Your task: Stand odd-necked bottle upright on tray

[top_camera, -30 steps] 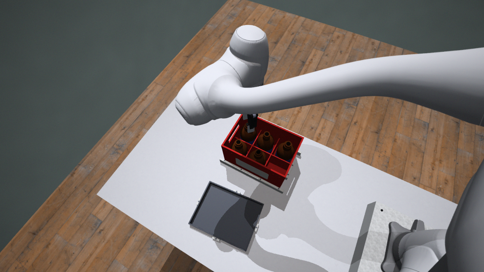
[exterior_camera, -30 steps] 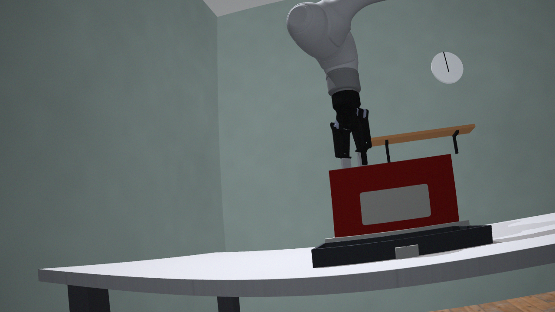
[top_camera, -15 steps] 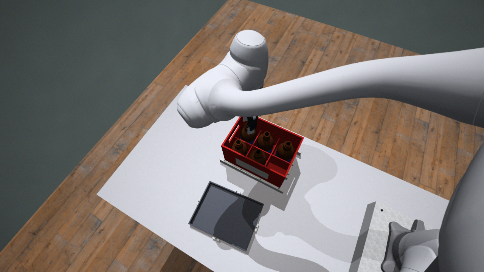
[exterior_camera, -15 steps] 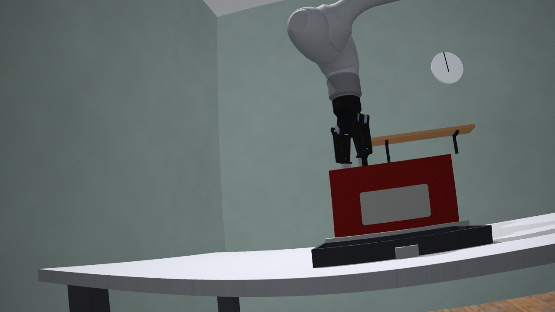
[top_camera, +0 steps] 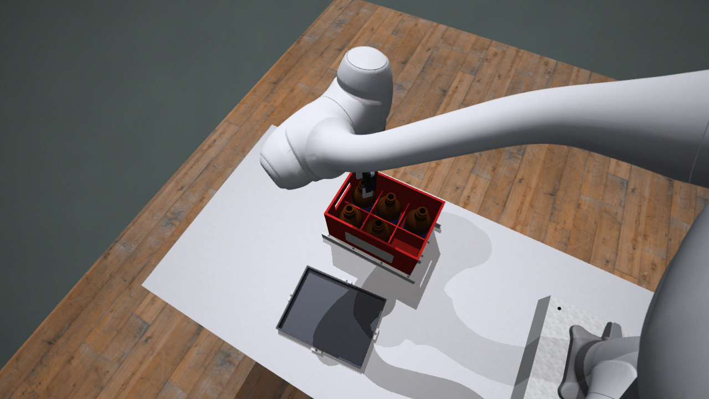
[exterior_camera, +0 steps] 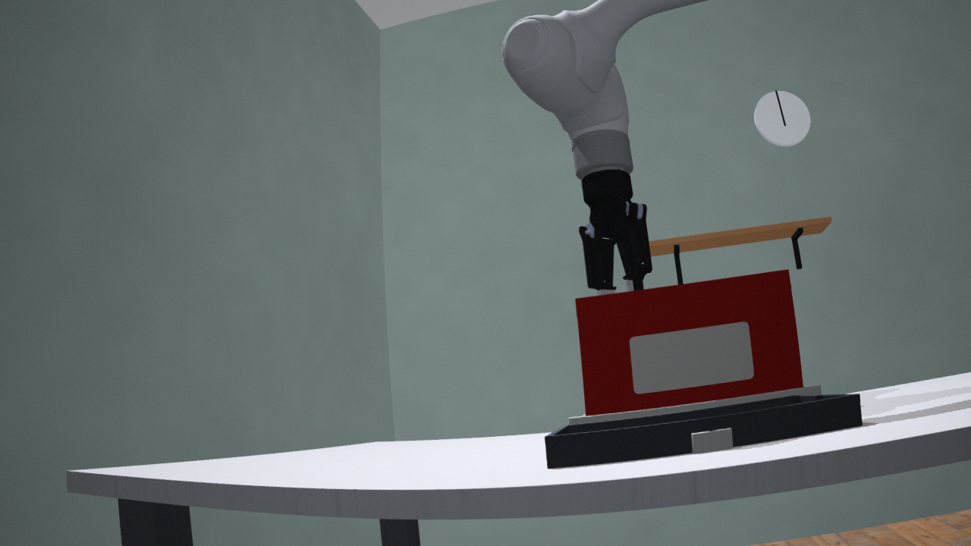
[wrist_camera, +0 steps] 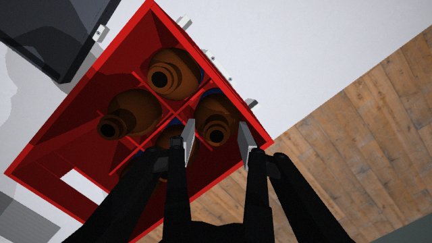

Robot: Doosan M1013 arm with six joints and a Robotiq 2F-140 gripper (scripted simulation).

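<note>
The crate lies 90 mm behind my hand, 50 mm to the left of it and 90 mm below it. Also, from my hand: dark tray: 70 mm behind, 340 mm to the left, 160 mm below.
</note>
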